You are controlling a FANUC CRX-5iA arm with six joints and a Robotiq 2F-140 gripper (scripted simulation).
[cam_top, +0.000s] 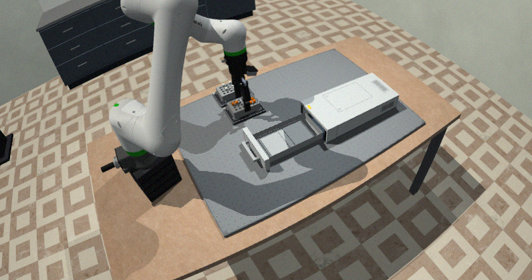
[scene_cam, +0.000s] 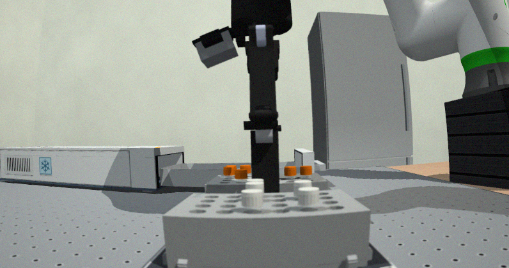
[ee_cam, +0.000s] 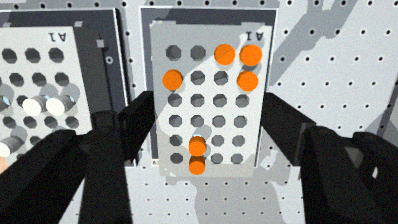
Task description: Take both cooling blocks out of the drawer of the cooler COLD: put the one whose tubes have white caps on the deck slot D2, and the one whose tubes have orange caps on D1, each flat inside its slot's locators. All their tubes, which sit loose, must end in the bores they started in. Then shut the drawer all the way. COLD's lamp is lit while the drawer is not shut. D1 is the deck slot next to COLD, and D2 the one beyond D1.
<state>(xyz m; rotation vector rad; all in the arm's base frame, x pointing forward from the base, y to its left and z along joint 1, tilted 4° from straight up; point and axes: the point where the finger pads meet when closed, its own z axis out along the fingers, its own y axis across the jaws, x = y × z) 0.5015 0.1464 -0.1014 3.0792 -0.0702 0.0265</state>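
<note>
Now: hand 30 mm above the orange-capped cooling block. Round my hand: cooler drawer: 270 mm to the right, 40 mm ahead, 20 mm below; then white-capped cooling block: 140 mm to the left, 30 mm below; then cooler COLD: 280 mm to the right, 220 mm ahead, 20 mm below.
</note>
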